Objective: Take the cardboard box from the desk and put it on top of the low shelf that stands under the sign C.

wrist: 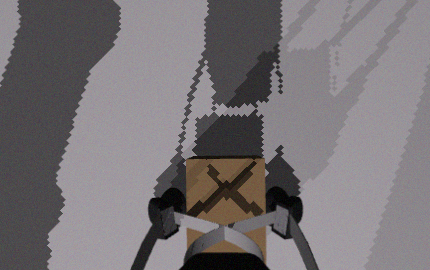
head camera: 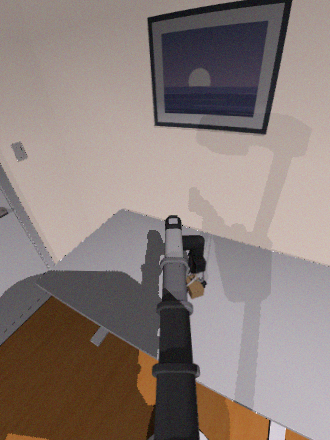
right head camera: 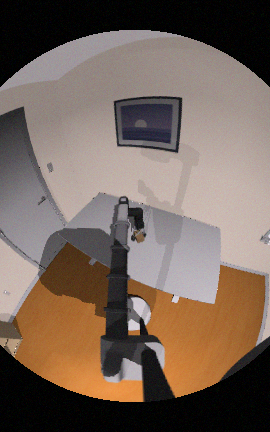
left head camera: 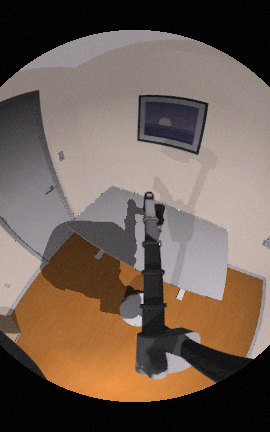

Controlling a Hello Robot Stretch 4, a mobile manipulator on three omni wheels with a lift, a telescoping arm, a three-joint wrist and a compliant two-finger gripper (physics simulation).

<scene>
same spot on grey desk: [left head camera: 193, 252] = [head camera: 279, 326]
same spot on framed sunset picture: [right head camera: 154, 122] = [head camera: 226, 74]
</scene>
